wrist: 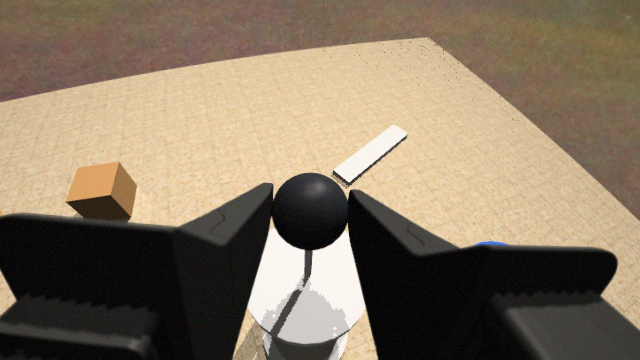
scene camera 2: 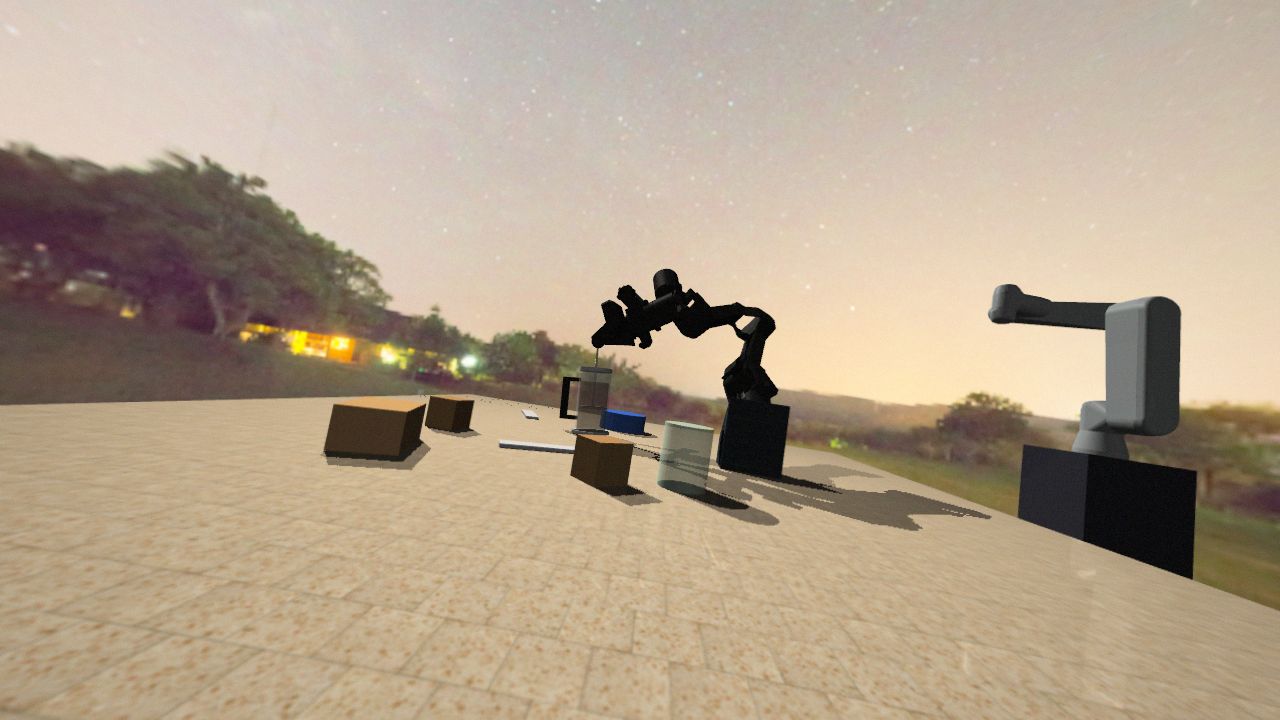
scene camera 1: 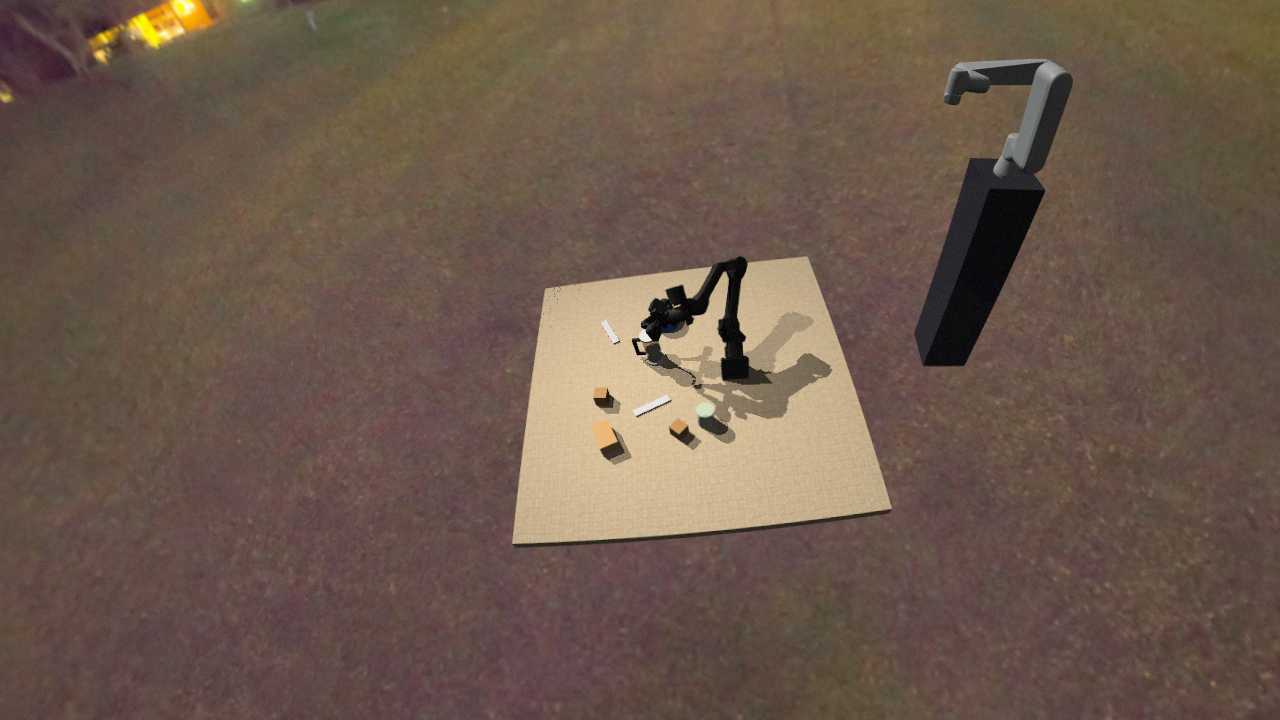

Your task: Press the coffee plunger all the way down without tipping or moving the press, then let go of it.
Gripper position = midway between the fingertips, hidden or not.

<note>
In view: the gripper (scene camera 2: 595,340), a coffee press (scene camera 2: 591,416), a pale green cylinder (scene camera 2: 686,448) and a white strip (wrist: 358,163).
The coffee press also shows in the wrist view (wrist: 307,292). The gripper also shows in the wrist view (wrist: 311,196) and in scene camera 1 (scene camera 1: 643,324). The wrist view does not show the pale green cylinder: it is out of frame.
</note>
